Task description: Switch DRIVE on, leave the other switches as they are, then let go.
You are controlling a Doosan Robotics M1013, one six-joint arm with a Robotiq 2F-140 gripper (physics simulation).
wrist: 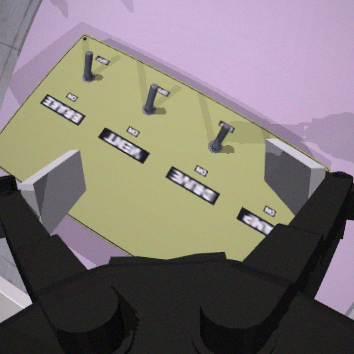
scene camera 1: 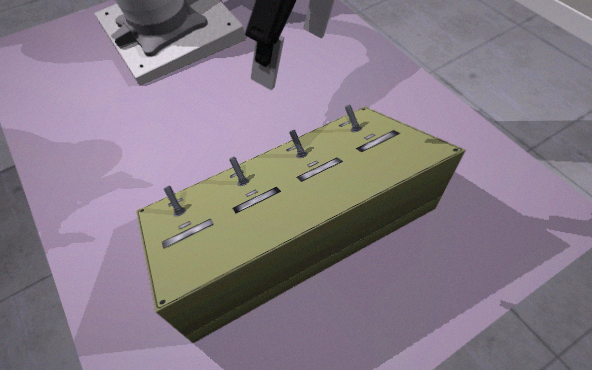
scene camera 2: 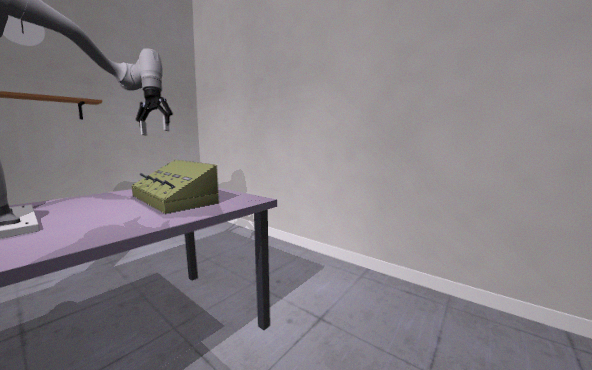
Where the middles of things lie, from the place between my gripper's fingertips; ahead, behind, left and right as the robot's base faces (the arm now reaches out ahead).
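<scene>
Olive switch box (scene camera 1: 233, 245): from my hand, 26 cm below, 5 cm ahead, 5 cm to the right.
</scene>
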